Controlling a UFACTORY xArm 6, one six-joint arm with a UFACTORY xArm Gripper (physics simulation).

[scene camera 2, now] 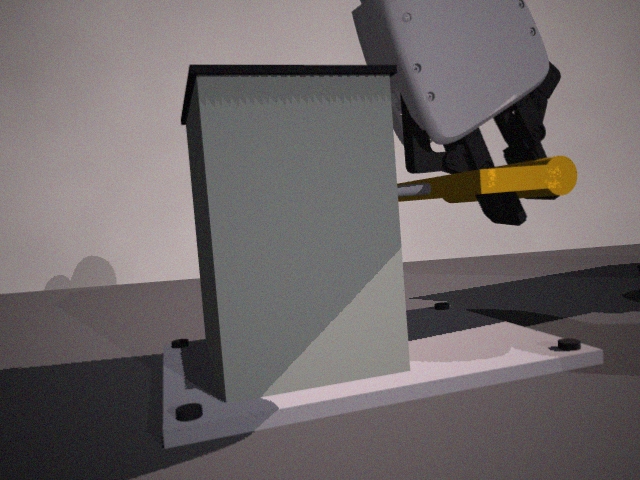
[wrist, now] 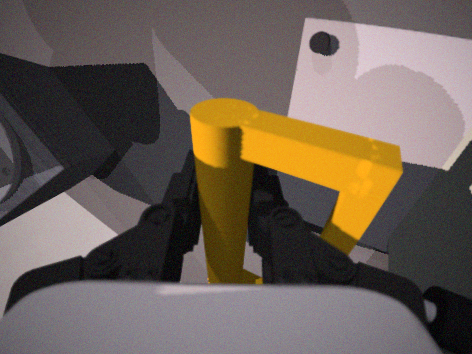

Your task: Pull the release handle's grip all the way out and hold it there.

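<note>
The release handle's yellow grip (scene camera 2: 560,175) (wrist: 320,145) is a loop with a thick round bar. It stands out from the right side of the grey-green housing (scene camera 2: 305,206) (wrist: 430,240) in the scene view, with a stretch of grey metal showing between its arms and the housing's edge. My gripper (scene camera 2: 524,193) (wrist: 226,173) is tilted and shut on the grip's round bar, one black finger on each side of it. The housing hides where the handle enters it.
The housing has a black lid (scene camera 2: 294,70) and stands on a pale base plate (scene camera 2: 465,343) (wrist: 375,50) with black bolts (scene camera 2: 568,343) (wrist: 324,43) at its corners. A black part (wrist: 452,312) with a pale stub shows at the wrist view's lower right.
</note>
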